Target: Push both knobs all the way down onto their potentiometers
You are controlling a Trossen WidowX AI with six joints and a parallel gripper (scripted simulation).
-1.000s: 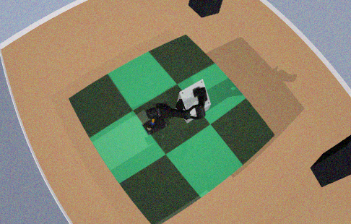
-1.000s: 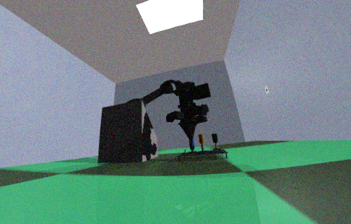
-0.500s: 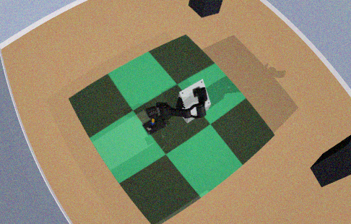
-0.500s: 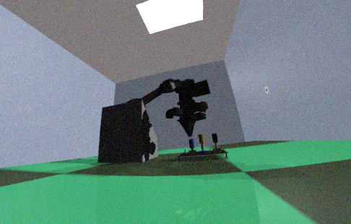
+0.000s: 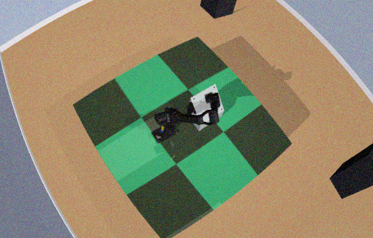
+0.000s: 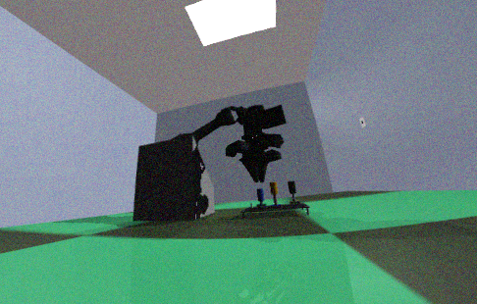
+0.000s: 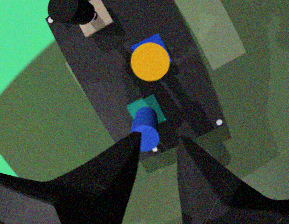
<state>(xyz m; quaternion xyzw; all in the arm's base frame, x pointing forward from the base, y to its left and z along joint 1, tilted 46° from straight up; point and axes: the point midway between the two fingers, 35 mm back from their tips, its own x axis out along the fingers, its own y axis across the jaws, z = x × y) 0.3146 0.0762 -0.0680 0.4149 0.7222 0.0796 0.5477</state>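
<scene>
My gripper tip is now 10 mm to the right of the blue knob and 40 mm above it. Also, from my gripper tip: black knob (80 mm ahead, 10 mm to the left, 30 mm below).
</scene>
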